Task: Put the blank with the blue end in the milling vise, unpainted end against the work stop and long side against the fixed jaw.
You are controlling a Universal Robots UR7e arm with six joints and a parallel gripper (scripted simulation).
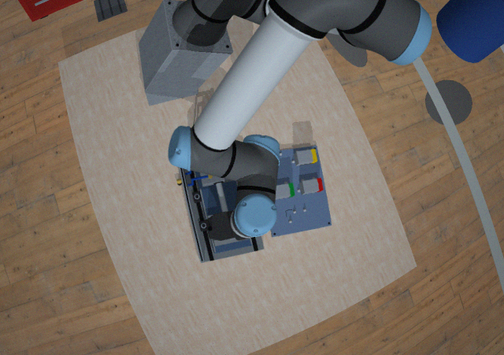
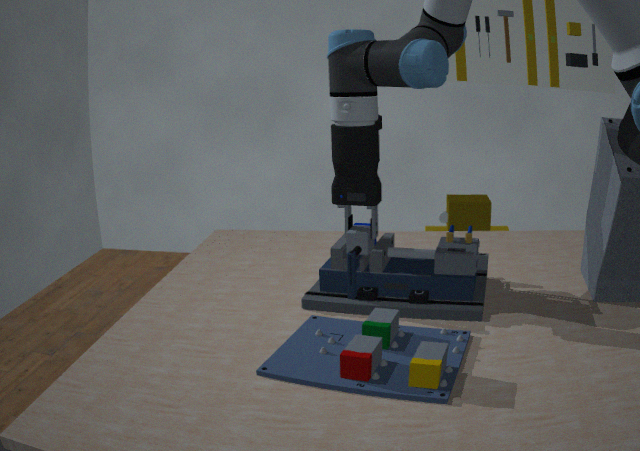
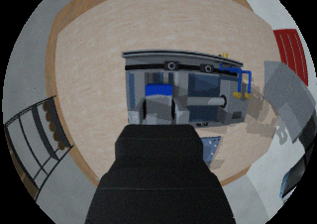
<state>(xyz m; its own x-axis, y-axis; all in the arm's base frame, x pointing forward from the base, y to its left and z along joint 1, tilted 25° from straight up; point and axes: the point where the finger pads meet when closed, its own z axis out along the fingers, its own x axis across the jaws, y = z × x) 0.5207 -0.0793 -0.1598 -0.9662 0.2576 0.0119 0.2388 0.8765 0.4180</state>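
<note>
The fixed jaw lies 40 mm below my hand, 30 mm ahead of it and 10 mm to the right of it. Also, from my hand: milling vise (80 mm below, 70 mm behind, 20 mm to the left); blue plate (240 mm to the left, 120 mm below, 20 mm behind); green-ended blank (200 mm to the left, 90 mm below, 30 mm behind).
</note>
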